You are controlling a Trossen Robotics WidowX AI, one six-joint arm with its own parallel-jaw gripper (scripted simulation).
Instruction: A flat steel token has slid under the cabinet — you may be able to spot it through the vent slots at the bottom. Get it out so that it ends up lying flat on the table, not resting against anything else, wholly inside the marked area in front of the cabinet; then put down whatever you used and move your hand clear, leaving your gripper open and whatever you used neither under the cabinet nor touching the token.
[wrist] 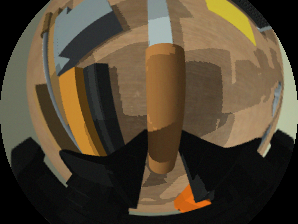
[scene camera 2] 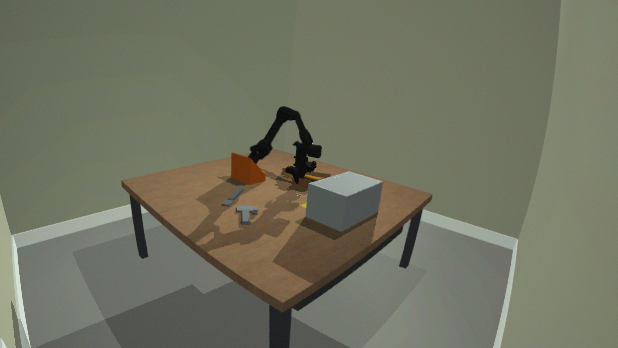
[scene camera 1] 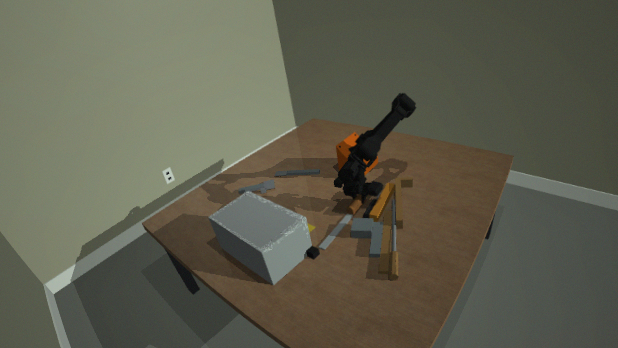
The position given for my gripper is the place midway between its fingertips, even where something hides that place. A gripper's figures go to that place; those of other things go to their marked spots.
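My gripper (wrist: 161, 132) is 10 cm from the lens, and an orange bar (wrist: 72, 86) is 10 cm from the lens as well.
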